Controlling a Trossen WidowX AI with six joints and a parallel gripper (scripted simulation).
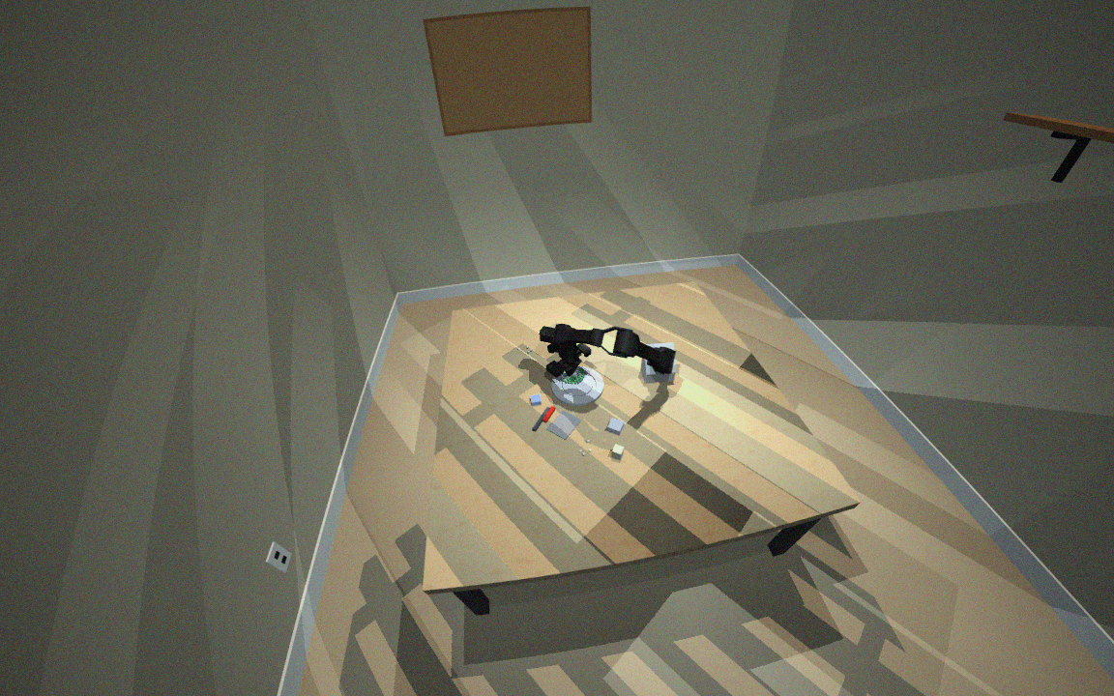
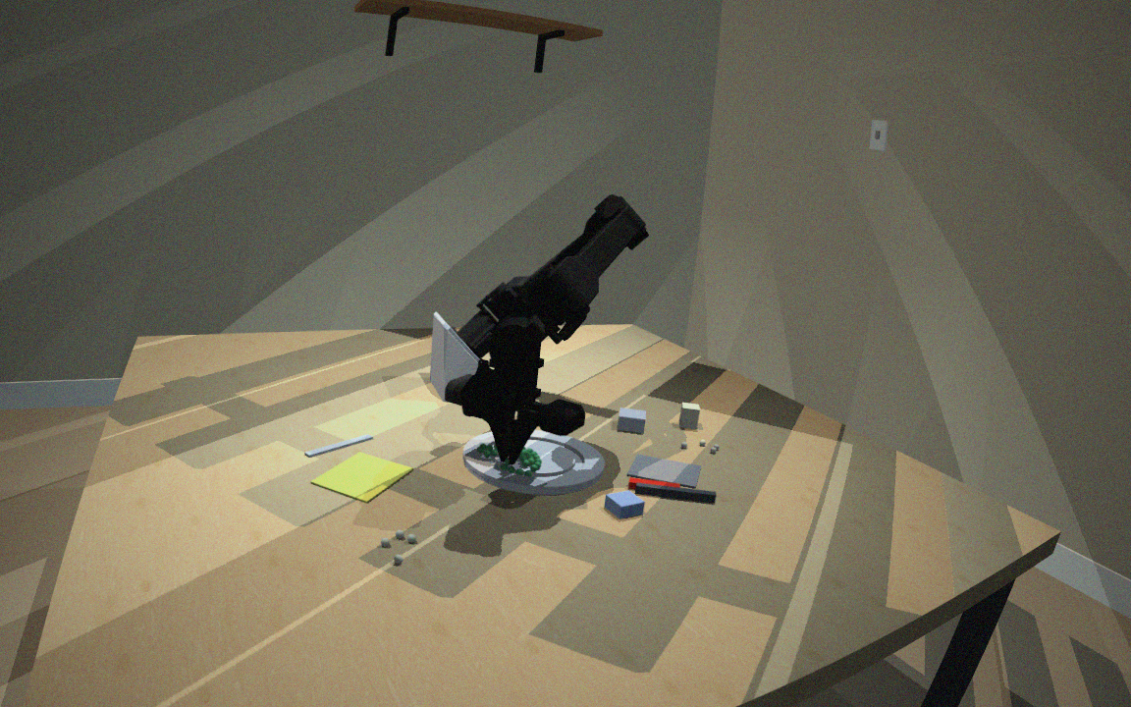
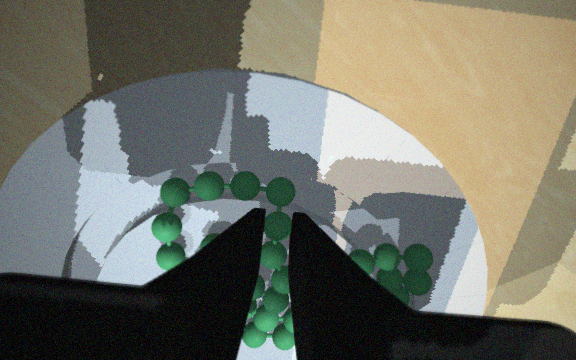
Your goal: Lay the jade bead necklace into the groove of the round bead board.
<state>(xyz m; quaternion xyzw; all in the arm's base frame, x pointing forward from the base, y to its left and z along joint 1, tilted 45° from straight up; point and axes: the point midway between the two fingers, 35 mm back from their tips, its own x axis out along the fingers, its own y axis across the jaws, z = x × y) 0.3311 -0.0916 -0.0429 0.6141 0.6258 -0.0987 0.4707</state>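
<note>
Now: gripper tip 2 cm past the round grey bead board, 5 cm to the right of it and 1 cm above it. From my gripper tip the other things lie so: yellow sheet: 4 cm behind, 20 cm to the right, 1 cm below; blue block: 15 cm ahead, 8 cm to the left, 1 cm below; red and black pen: 14 cm ahead, 17 cm to the left, 1 cm below.
</note>
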